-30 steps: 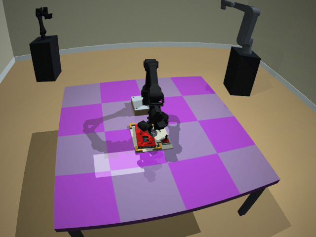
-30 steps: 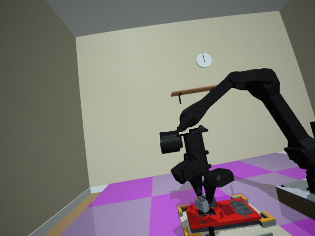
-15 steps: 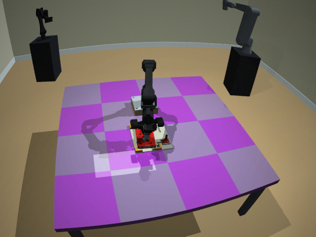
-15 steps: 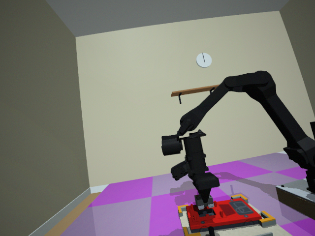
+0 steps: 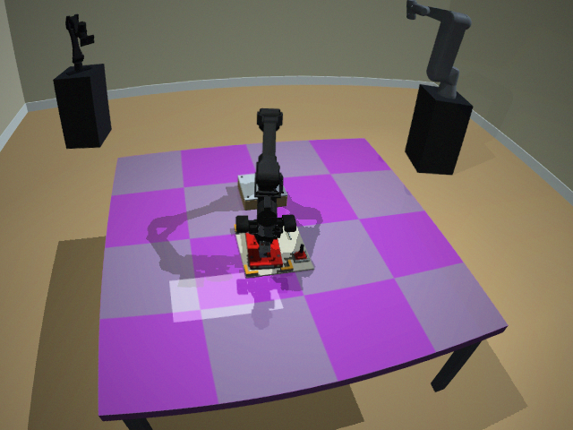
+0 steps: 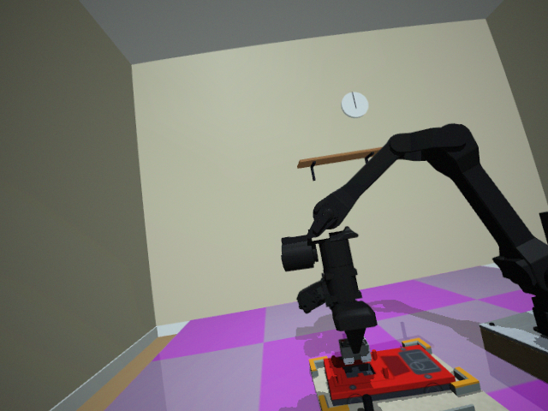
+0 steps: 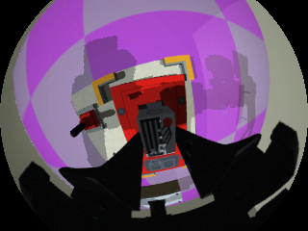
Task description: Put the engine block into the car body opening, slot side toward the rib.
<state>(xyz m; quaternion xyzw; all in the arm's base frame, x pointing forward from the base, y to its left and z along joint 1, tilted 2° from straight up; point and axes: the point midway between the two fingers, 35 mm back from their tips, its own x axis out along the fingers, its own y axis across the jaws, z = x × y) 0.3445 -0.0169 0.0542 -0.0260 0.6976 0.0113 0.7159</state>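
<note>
My gripper tip is now 10 mm above the grey engine block.
</note>
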